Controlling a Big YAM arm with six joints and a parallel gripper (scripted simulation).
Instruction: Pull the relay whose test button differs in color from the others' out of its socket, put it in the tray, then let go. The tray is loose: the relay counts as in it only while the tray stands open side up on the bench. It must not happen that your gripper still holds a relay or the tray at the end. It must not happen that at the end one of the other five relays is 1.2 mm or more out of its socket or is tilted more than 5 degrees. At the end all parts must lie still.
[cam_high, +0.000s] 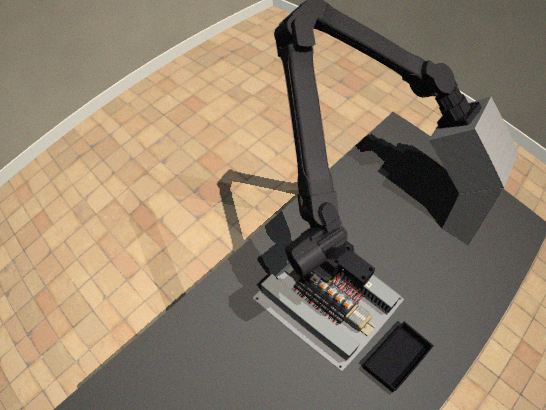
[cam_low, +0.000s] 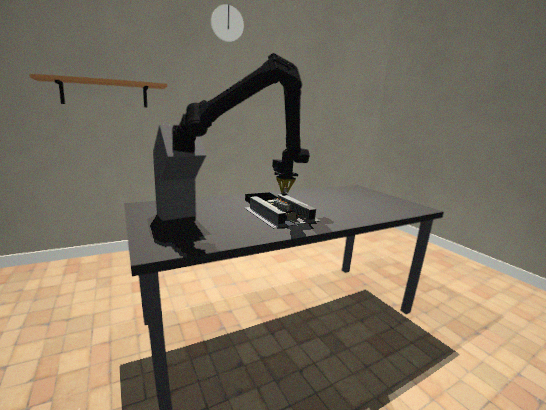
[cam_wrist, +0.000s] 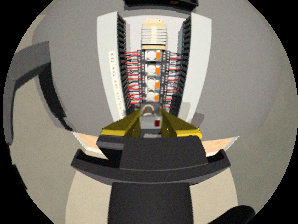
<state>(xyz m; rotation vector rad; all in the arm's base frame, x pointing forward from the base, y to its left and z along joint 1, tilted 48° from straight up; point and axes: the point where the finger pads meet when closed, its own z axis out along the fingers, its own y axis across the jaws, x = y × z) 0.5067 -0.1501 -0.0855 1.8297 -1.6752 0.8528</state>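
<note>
The black tray lies 10 mm ahead of my hand, 280 mm to the left of it and 110 mm below it. From my hand the other things lie so: relay (right at my hand).
</note>
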